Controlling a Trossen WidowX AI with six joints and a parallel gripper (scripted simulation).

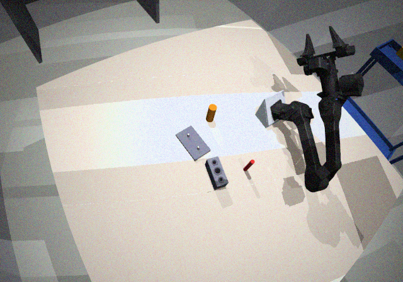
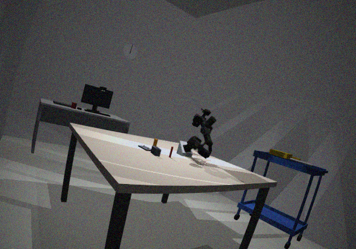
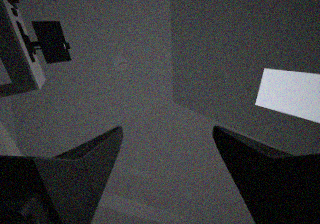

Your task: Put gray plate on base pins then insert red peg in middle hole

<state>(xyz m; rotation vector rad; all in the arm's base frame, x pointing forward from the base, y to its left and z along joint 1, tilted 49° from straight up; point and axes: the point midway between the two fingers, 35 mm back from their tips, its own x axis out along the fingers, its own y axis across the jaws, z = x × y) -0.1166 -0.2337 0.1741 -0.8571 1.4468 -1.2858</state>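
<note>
Right now my gripper tip is 43 cm short of the gray plate, 10 cm to the right of it and 35 cm above it. Also, from my gripper tip: orange cylinder 31 cm ahead, 9 cm to the right, 35 cm below; then base 42 cm ahead, 4 cm to the right, 38 cm below; then red peg 33 cm ahead, 15 cm to the left, 35 cm below.
</note>
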